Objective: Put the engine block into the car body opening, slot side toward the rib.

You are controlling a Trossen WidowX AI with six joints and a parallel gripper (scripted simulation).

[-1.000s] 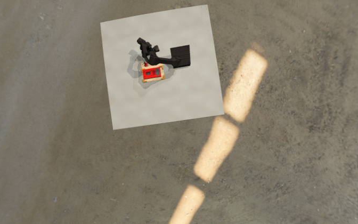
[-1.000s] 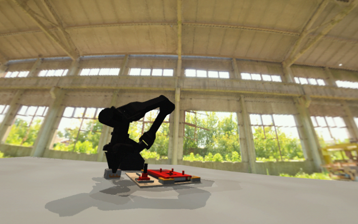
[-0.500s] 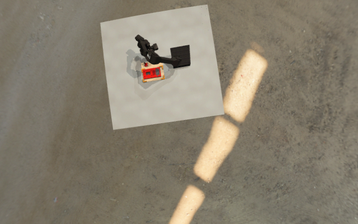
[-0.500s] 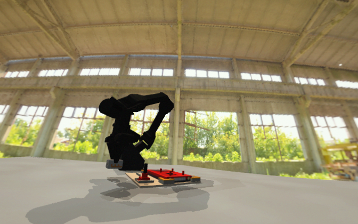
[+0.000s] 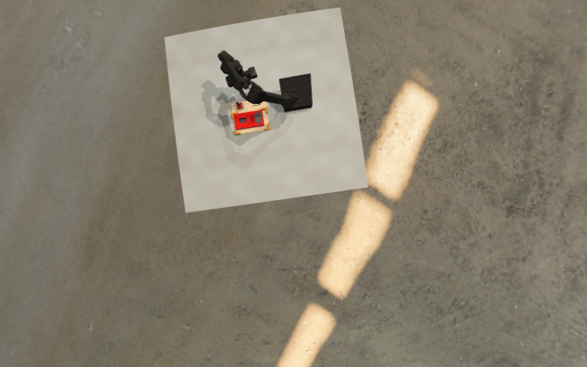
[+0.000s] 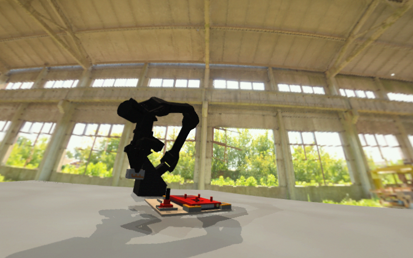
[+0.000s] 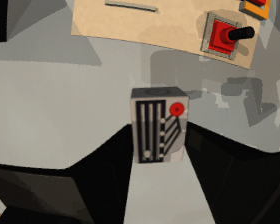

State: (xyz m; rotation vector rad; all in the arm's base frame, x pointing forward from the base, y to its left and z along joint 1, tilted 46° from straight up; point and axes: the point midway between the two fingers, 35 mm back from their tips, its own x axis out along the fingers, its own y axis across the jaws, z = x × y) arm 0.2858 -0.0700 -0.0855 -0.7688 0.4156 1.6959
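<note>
The black peg is 7 cm ahead of my gripper tip, 10 cm to the left of it and 6 cm below it. Round my gripper tip: engine block (1 cm below).
</note>
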